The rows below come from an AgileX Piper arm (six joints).
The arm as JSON. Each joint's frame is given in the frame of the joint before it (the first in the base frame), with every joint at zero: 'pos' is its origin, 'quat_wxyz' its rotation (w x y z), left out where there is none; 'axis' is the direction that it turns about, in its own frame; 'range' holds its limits. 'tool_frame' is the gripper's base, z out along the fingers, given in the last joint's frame.
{
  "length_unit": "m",
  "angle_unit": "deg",
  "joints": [
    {
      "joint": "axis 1",
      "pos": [
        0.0,
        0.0,
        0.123
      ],
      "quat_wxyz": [
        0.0,
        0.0,
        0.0,
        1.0
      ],
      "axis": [
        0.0,
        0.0,
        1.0
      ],
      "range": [
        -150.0,
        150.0
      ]
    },
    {
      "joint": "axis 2",
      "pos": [
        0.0,
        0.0,
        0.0
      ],
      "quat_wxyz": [
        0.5,
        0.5,
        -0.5,
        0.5
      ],
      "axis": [
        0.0,
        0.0,
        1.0
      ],
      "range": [
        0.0,
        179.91
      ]
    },
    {
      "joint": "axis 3",
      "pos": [
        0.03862,
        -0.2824,
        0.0
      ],
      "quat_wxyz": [
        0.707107,
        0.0,
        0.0,
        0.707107
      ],
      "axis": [
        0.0,
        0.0,
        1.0
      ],
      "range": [
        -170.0,
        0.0
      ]
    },
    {
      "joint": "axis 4",
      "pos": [
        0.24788,
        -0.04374,
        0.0
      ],
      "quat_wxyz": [
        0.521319,
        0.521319,
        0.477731,
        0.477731
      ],
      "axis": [
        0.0,
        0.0,
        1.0
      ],
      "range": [
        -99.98,
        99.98
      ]
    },
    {
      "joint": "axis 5",
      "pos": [
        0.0,
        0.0,
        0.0
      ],
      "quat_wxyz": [
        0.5,
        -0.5,
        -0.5,
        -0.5
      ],
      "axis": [
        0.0,
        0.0,
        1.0
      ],
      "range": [
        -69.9,
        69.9
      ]
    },
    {
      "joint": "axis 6",
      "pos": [
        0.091,
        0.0,
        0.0
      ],
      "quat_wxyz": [
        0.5,
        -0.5,
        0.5,
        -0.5
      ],
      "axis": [
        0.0,
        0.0,
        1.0
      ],
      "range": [
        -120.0,
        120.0
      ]
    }
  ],
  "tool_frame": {
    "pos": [
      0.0,
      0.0,
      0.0
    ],
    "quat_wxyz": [
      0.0,
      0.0,
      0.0,
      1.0
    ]
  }
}
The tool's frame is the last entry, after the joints.
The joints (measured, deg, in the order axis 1, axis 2, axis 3, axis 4, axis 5, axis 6), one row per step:
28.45, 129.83, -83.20, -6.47, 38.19, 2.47
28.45, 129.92, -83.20, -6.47, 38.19, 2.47
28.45, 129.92, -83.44, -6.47, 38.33, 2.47
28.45, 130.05, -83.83, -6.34, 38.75, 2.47
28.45, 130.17, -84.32, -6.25, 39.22, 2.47
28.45, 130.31, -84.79, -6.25, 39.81, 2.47
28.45, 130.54, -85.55, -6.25, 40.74, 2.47
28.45, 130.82, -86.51, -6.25, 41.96, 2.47
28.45, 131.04, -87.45, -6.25, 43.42, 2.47
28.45, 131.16, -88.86, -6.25, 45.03, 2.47
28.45, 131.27, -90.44, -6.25, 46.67, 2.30
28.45, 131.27, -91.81, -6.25, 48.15, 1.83
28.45, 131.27, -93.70, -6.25, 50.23, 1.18
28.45, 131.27, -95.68, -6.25, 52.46, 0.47
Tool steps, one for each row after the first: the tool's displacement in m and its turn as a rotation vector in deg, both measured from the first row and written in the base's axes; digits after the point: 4 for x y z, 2 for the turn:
-0.0001, 0.0000, -0.0007, -0.04, 0.08, 0.00
0.0006, 0.0003, 0.0002, 0.00, -0.01, -0.01
0.0013, 0.0008, 0.0006, -0.02, 0.16, -0.13
0.0024, 0.0014, 0.0014, -0.04, 0.26, -0.23
0.0032, 0.0017, 0.0020, -0.20, 0.46, -0.28
0.0046, 0.0023, 0.0030, -0.44, 0.78, -0.36
0.0062, 0.0030, 0.0043, -0.77, 1.21, -0.46
0.0075, 0.0035, 0.0059, -1.21, 1.80, -0.58
0.0102, 0.0048, 0.0102, -1.45, 2.02, -0.72
0.0133, 0.0062, 0.0152, -1.65, 2.11, -0.70
0.0159, 0.0074, 0.0204, -1.86, 2.15, -0.37
0.0192, 0.0090, 0.0277, -2.16, 2.25, 0.08
0.0224, 0.0104, 0.0355, -2.50, 2.40, 0.57

